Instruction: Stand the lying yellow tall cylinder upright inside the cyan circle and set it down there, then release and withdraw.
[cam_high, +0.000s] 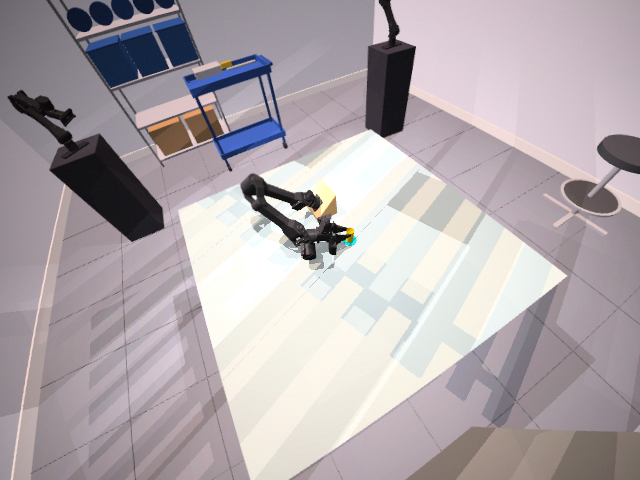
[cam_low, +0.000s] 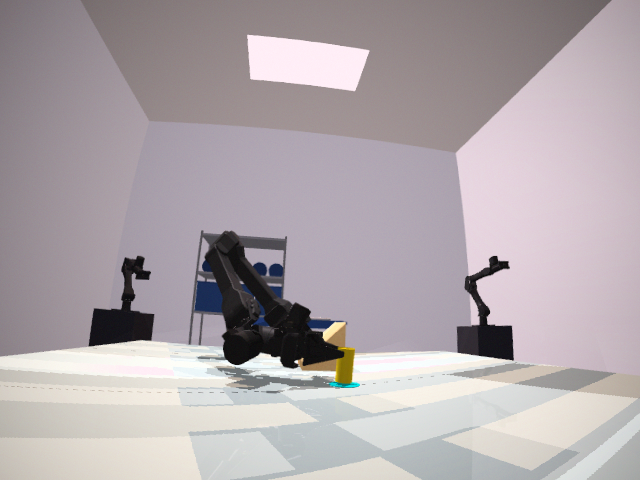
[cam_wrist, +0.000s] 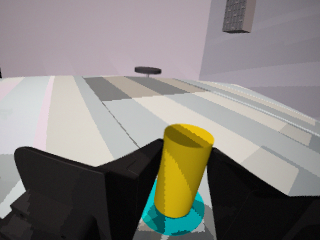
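The yellow tall cylinder lies 2 cm below my gripper tip. Round my gripper tip: cyan circle (6 cm below).
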